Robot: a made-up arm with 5 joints.
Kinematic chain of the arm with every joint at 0, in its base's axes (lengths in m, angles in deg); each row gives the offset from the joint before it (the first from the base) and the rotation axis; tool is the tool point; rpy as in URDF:
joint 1: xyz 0.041 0 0.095 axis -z
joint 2: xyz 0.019 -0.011 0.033 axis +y
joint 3: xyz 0.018 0 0.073 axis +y
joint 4: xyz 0.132 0 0.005 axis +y
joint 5: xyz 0.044 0.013 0 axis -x
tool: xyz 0 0 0 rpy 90 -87.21 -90
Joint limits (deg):
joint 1: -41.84..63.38
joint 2: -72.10..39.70
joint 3: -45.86..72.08
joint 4: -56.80..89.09
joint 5: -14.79..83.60
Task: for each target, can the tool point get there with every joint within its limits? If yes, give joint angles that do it. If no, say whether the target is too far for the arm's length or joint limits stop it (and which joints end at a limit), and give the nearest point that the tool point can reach.
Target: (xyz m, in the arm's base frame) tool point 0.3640 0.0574 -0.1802
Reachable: no: too far | nearest point 0.2191 0.0317 0.0287 | short by 0.256 m
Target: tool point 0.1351 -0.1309 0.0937
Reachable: yes | joints 55.00 -1.31 33.00 43.99 -4.40
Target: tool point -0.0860 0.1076 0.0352
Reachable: no: joint limits stop it (at a limit: joint 2, joint 3) | nearest point 0.0341 0.0058 0.0453 | short by 0.158 m
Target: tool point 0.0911 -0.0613 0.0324
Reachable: yes | joints 52.20 24.82 47.35 64.61 52.72
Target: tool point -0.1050 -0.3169 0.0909
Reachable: no: too far | nearest point 0.1404 -0.1939 0.0909 | short by 0.275 m
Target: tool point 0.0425 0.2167 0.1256
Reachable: no: joint limits stop it (at a limit: joint 1) | nearest point 0.1482 0.0987 0.1256 | short by 0.158 m
